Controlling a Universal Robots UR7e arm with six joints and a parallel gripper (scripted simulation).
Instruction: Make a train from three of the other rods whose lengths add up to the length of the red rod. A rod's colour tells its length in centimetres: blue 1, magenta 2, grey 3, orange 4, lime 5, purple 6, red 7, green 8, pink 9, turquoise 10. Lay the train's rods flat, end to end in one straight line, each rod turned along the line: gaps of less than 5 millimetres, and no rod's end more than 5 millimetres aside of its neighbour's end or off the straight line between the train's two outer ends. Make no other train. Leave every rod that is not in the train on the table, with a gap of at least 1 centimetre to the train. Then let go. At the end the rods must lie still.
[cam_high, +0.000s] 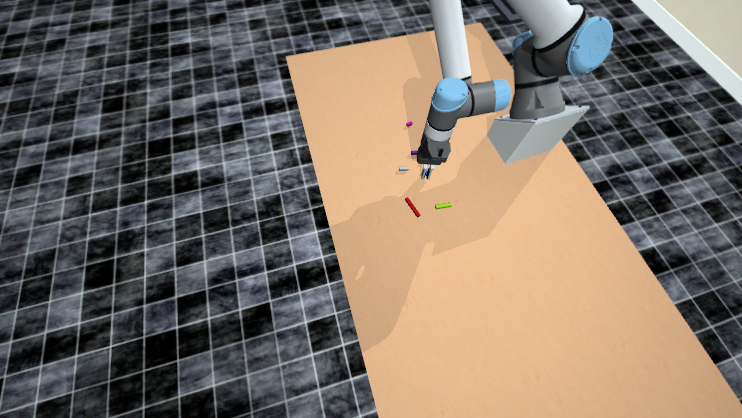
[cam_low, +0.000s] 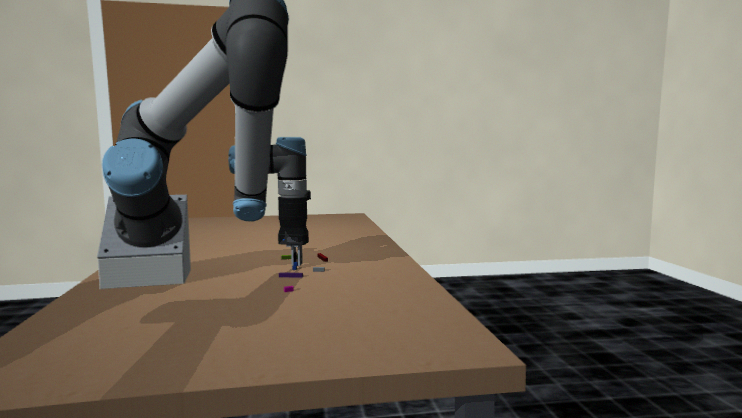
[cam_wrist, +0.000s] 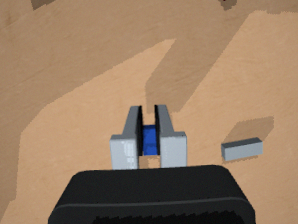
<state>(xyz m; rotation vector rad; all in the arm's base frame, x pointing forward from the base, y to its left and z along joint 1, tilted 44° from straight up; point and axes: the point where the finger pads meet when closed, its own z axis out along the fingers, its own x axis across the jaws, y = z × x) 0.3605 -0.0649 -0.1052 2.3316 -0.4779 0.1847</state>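
The lime rod is 10 mm behind my hand, 110 mm to the left of it and 20 mm below it. Also, from my hand: red rod 80 mm ahead, 90 mm to the left, 20 mm below; purple rod 20 mm behind, 90 mm to the right, 20 mm below; grey rod 50 mm ahead, 50 mm to the right, 20 mm below.
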